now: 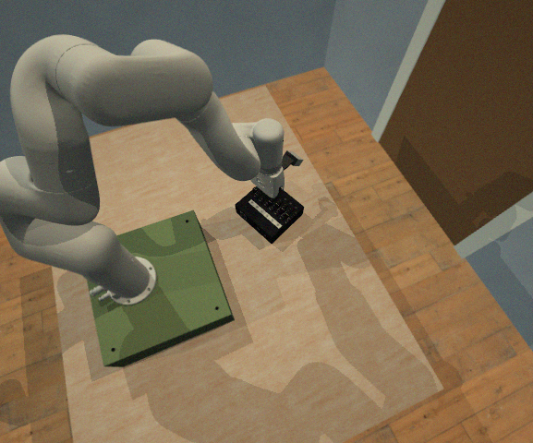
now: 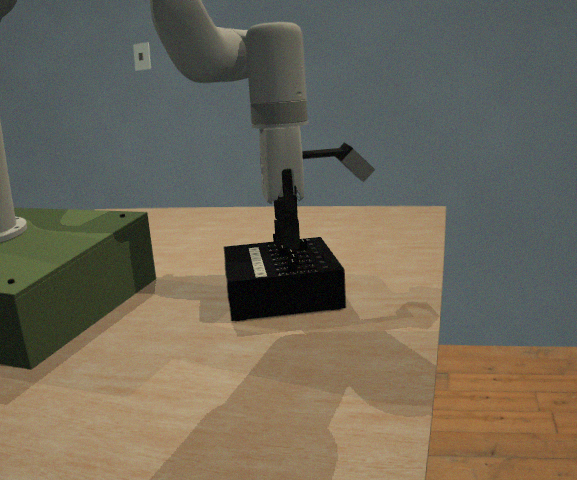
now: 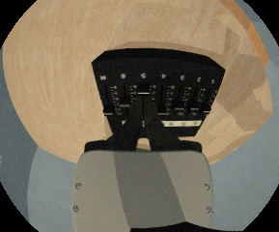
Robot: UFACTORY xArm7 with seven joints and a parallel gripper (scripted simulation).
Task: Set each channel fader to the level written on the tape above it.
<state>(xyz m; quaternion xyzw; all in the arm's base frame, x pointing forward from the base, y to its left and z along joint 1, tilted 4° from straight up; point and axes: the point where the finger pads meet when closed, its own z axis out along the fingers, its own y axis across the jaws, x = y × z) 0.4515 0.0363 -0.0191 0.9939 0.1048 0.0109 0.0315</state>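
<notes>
Right now my hand is 2 cm to the left of the fader cap, 1 cm past it and 1 cm above it. The rest, counted from my hand: master fader (4 cm to the left, 2 cm behind, 1 cm below).
</notes>
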